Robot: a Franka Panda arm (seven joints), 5 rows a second.
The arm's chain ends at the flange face. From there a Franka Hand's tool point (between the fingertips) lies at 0.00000 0.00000 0.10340 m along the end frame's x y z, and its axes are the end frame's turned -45 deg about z.
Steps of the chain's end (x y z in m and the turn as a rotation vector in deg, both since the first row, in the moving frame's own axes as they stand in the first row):
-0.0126 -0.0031 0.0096 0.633 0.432 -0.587
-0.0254 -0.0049 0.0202 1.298 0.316 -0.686
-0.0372 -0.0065 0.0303 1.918 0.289 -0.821
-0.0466 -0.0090 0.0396 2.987 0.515 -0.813
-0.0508 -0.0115 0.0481 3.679 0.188 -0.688
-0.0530 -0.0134 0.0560 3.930 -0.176 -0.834
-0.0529 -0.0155 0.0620 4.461 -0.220 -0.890
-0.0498 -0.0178 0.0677 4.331 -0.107 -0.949
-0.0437 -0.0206 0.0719 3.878 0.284 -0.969
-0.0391 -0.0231 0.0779 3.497 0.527 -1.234
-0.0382 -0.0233 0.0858 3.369 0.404 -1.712
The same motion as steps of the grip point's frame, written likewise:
-0.0054 -0.0114 0.0096 0.142 0.753 -0.587
-0.0124 -0.0227 0.0202 0.694 1.141 -0.686
-0.0189 -0.0330 0.0302 1.152 1.561 -0.821
-0.0221 -0.0425 0.0395 1.748 2.476 -0.813
-0.0229 -0.0485 0.0479 2.469 2.734 -0.688
-0.0233 -0.0522 0.0558 2.903 2.654 -0.834
-0.0211 -0.0544 0.0617 3.310 2.999 -0.890
-0.0173 -0.0535 0.0674 3.138 2.987 -0.949
-0.0111 -0.0501 0.0717 2.541 2.943 -0.969
-0.0062 -0.0478 0.0777 2.100 2.845 -1.234
-0.0058 -0.0473 0.0856 2.097 2.668 -1.712

